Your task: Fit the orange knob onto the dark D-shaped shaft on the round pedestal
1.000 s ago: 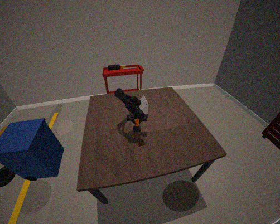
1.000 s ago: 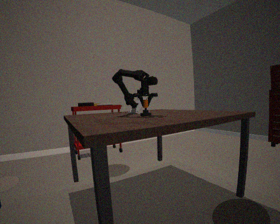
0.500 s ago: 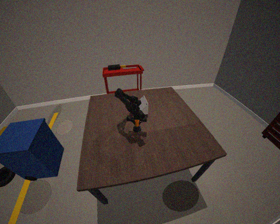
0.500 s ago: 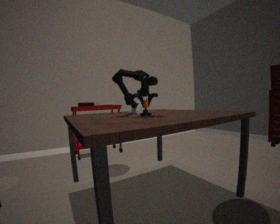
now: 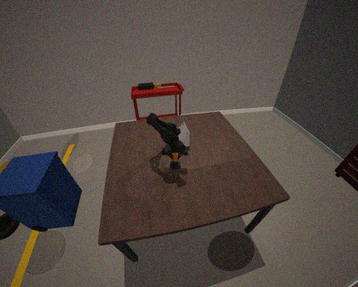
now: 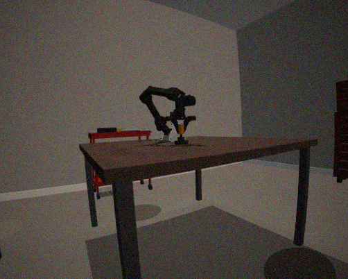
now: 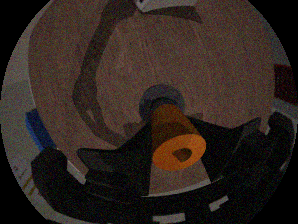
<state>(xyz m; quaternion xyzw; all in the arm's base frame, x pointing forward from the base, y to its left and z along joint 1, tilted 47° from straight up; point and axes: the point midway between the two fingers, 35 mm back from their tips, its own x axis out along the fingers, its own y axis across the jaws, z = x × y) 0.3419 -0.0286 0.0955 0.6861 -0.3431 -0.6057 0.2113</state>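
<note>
Now: gripper tip 4 cm above the round dark pedestal. Also, from my gripper tip: orange knob: 2 cm above.
</note>
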